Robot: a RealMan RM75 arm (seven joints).
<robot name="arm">
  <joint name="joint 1" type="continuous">
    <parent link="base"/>
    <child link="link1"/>
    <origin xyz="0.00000 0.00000 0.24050"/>
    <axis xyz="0 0 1"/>
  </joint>
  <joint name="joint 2" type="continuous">
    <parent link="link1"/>
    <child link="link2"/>
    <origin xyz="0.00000 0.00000 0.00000"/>
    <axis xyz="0 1 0"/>
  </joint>
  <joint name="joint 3" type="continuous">
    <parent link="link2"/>
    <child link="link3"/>
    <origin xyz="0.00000 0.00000 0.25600"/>
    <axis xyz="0 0 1"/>
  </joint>
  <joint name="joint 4" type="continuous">
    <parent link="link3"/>
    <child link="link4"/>
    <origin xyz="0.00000 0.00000 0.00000"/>
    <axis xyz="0 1 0"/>
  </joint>
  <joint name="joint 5" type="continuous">
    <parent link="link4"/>
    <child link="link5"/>
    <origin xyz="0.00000 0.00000 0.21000"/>
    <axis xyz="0 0 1"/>
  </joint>
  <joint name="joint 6" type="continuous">
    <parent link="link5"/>
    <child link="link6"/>
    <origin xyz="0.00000 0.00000 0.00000"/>
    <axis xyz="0 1 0"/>
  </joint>
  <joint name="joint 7" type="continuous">
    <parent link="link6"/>
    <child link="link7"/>
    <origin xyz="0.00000 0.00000 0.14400"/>
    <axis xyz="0 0 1"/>
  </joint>
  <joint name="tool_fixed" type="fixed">
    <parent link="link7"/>
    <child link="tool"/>
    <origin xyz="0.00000 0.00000 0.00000"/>
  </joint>
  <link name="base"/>
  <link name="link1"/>
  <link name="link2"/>
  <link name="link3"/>
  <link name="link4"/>
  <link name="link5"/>
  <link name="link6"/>
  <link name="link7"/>
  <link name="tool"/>
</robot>
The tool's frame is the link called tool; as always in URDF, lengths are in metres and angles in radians. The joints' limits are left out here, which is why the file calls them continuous.
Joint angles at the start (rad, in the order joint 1, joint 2, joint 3, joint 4, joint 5, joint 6, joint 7):
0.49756 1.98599 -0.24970 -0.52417 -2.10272 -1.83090 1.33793
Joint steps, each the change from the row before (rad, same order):
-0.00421 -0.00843 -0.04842 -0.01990 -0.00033 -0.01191 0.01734
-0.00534 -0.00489 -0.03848 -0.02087 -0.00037 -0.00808 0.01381
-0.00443 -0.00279 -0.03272 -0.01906 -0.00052 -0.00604 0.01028
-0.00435 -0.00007 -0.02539 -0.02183 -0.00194 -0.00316 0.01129
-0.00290 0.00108 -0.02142 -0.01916 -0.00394 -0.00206 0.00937
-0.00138 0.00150 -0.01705 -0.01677 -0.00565 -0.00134 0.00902
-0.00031 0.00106 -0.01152 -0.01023 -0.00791 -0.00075 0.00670
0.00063 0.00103 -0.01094 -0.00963 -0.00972 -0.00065 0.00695
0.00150 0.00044 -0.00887 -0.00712 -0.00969 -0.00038 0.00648
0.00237 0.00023 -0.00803 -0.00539 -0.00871 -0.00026 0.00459
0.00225 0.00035 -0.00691 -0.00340 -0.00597 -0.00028 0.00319
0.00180 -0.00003 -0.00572 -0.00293 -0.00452 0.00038 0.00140
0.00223 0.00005 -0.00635 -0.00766 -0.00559 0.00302 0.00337
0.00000 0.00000 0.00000 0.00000 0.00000 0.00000 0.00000
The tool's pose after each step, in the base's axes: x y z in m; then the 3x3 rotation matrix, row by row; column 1 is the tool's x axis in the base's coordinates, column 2 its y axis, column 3 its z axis. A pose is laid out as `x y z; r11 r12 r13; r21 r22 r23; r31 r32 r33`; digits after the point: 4 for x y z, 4 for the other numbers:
0.2943 0.2974 0.0595; 0.6310 -0.5470 -0.5501; -0.3579 -0.8344 0.4192; -0.6883 -0.0676 -0.7223
0.2946 0.2957 0.0608; 0.6536 -0.5361 -0.5342; -0.3706 -0.8422 0.3917; -0.6599 -0.0580 -0.7491
0.2946 0.2942 0.0614; 0.6733 -0.5259 -0.5197; -0.3791 -0.8490 0.3681; -0.6348 -0.0508 -0.7710
0.2947 0.2933 0.0621; 0.6898 -0.5198 -0.5039; -0.3861 -0.8529 0.3513; -0.6125 -0.0478 -0.7891
0.2946 0.2926 0.0621; 0.7044 -0.5142 -0.4894; -0.3920 -0.8565 0.3358; -0.5918 -0.0447 -0.8048
0.2942 0.2922 0.0618; 0.7166 -0.5099 -0.4759; -0.3976 -0.8592 0.3220; -0.5731 -0.0415 -0.8184
0.2942 0.2918 0.0612; 0.7252 -0.5080 -0.4648; -0.4041 -0.8606 0.3101; -0.5575 -0.0370 -0.8293
0.2941 0.2916 0.0604; 0.7338 -0.5062 -0.4530; -0.4110 -0.8618 0.2972; -0.5409 -0.0319 -0.8405
0.2939 0.2915 0.0596; 0.7410 -0.5053 -0.4423; -0.4177 -0.8625 0.2855; -0.5258 -0.0268 -0.8502
0.2936 0.2917 0.0589; 0.7479 -0.5031 -0.4331; -0.4222 -0.8640 0.2744; -0.5122 -0.0223 -0.8586
0.2931 0.2919 0.0581; 0.7531 -0.5007 -0.4268; -0.4252 -0.8654 0.2650; -0.5021 -0.0181 -0.8646
0.2927 0.2922 0.0577; 0.7581 -0.4980 -0.4211; -0.4261 -0.8670 0.2582; -0.4937 -0.0163 -0.8695
0.2925 0.2932 0.0578; 0.7653 -0.4956 -0.4107; -0.4262 -0.8683 0.2537; -0.4824 -0.0192 -0.8758
0.2925 0.2932 0.0578; 0.7653 -0.4956 -0.4107; -0.4262 -0.8683 0.2537; -0.4824 -0.0192 -0.8758

